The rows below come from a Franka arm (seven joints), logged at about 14 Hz.
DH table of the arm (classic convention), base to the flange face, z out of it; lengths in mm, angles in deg. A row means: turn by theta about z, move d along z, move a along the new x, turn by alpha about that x. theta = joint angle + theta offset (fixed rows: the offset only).
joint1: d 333; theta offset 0; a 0; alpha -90
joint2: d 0; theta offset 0; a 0; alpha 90
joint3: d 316; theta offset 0; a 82.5; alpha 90
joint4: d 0; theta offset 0; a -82.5; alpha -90
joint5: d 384; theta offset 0; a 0; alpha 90
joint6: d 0; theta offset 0; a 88; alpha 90
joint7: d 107; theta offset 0; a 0; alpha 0
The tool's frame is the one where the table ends.
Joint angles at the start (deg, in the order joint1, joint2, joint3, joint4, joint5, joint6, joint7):
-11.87, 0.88, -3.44, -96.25, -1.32, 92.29, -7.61
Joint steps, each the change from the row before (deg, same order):
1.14, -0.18, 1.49, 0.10, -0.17, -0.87, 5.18
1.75, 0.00, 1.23, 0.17, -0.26, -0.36, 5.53
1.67, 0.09, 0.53, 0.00, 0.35, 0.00, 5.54
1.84, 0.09, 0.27, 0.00, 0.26, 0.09, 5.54
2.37, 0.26, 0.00, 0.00, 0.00, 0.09, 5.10
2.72, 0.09, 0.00, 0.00, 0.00, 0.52, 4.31
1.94, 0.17, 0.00, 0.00, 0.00, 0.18, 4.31
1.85, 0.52, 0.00, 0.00, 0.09, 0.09, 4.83
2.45, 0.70, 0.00, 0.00, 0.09, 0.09, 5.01
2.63, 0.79, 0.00, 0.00, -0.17, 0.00, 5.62
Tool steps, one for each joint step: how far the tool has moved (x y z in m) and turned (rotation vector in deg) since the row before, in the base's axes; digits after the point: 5 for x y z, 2 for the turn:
0.00390, 0.02485, 0.00138, -0.48, 0.59, -2.53
0.00516, 0.02782, 0.00091, -0.76, 0.18, -2.50
0.00375, 0.02159, -0.00089, -0.20, -0.03, -3.35
0.00298, 0.02070, -0.00076, -0.30, -0.09, -3.43
0.00301, 0.02284, -0.00240, -0.51, 0.11, -2.70
0.00228, 0.02642, -0.00018, -0.44, -0.50, -1.56
0.00090, 0.01893, -0.00141, -0.41, -0.10, -2.35
0.00150, 0.01834, -0.00497, -0.40, 0.32, -2.97
0.00098, 0.02439, -0.00676, -0.49, 0.48, -2.54
-0.00020, 0.02584, -0.00779, -0.92, 0.58, -2.92

